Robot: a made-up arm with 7 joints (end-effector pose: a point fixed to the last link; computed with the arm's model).
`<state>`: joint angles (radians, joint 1 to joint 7).
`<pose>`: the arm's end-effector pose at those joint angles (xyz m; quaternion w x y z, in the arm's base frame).
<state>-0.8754 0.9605 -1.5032 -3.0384 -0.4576 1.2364 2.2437</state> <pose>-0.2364 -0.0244 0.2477 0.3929 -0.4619 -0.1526 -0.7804</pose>
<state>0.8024 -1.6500 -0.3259 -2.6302 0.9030 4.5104 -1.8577</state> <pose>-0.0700 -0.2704 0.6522 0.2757 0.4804 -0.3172 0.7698</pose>
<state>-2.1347 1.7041 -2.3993 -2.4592 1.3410 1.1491 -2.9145</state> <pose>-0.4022 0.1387 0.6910 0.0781 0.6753 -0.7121 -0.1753</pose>
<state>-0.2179 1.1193 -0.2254 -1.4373 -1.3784 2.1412 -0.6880</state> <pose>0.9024 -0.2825 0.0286 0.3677 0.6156 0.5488 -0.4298</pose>
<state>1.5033 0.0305 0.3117 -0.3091 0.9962 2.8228 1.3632</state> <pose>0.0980 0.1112 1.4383 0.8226 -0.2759 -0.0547 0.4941</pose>
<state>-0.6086 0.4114 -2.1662 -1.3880 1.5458 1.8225 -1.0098</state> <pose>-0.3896 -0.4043 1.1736 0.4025 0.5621 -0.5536 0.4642</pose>
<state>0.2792 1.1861 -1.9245 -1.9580 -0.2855 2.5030 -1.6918</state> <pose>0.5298 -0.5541 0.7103 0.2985 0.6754 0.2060 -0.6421</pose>
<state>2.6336 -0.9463 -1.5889 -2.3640 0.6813 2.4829 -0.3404</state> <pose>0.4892 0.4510 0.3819 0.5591 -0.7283 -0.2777 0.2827</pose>
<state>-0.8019 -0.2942 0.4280 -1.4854 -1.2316 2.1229 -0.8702</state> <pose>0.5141 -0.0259 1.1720 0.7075 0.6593 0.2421 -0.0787</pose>
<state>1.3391 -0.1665 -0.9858 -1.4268 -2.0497 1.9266 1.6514</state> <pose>0.6153 0.1666 1.0800 0.3068 0.4671 -0.3015 0.7725</pose>
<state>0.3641 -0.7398 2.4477 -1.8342 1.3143 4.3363 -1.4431</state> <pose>-0.6813 0.1092 0.4877 0.3374 -0.1062 -0.5948 -0.7219</pose>
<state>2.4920 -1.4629 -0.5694 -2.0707 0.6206 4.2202 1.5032</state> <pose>0.5041 -0.0057 0.7761 0.7132 0.0203 0.5457 0.4395</pose>
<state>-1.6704 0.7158 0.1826 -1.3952 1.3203 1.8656 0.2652</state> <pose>-0.0134 -1.0081 0.4394 0.5535 -0.2787 0.7360 -0.2725</pose>
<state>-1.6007 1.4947 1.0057 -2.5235 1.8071 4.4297 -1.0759</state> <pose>0.2870 -0.2597 0.1187 0.0321 0.7538 -0.5768 -0.3131</pose>
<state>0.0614 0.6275 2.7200 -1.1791 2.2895 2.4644 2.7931</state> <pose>0.0104 0.3274 1.2710 0.7816 0.1335 0.0012 -0.6093</pose>
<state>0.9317 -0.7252 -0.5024 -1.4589 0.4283 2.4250 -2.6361</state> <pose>0.2219 -0.2942 1.2821 0.4464 0.1121 0.6303 0.6251</pose>
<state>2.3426 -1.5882 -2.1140 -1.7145 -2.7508 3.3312 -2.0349</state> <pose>0.6473 0.0569 0.0819 0.4354 -0.4096 0.7372 0.3149</pose>
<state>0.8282 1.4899 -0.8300 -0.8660 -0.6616 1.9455 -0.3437</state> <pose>0.9609 0.5754 0.0837 0.6581 0.5893 0.4574 -0.1018</pose>
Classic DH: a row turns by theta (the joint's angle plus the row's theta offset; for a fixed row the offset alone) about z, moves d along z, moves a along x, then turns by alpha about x. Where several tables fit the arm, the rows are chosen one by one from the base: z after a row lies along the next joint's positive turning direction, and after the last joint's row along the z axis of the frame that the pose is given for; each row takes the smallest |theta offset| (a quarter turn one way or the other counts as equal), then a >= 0, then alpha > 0; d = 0 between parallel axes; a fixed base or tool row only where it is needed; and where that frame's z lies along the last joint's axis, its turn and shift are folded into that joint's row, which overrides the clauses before.
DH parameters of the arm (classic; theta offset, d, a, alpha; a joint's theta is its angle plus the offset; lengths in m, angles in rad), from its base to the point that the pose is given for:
joint 1: 0 0.332 0 -1.5708
joint 2: 0 0 0 1.5708
joint 3: 0 0.5 0.054 1.5708
joint 4: 0 0 -0.115 -1.5708
joint 5: 0 0.536 0 1.5708
joint 6: 0 0 0.14 1.5708
joint 7: 0 0 0 0

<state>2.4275 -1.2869 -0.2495 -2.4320 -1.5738 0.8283 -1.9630</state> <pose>0.1063 0.2116 0.8538 0.5265 -0.1145 0.8404 -0.0581</pose>
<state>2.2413 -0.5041 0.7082 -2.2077 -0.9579 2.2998 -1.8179</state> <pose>-0.5595 -0.0882 0.7766 0.3742 -0.7274 0.3848 0.4275</pose>
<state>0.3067 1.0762 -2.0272 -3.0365 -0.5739 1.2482 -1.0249</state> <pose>-0.1303 -0.2198 0.3547 0.4642 -0.4499 0.4464 0.6187</pose>
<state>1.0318 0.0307 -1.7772 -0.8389 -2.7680 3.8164 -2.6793</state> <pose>0.3182 -0.2063 1.1424 0.0721 -0.5535 0.3866 -0.7341</pose>
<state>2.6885 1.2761 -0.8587 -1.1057 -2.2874 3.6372 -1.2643</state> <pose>-0.6088 0.6148 0.1934 0.3056 -0.9501 -0.0095 0.0621</pose>
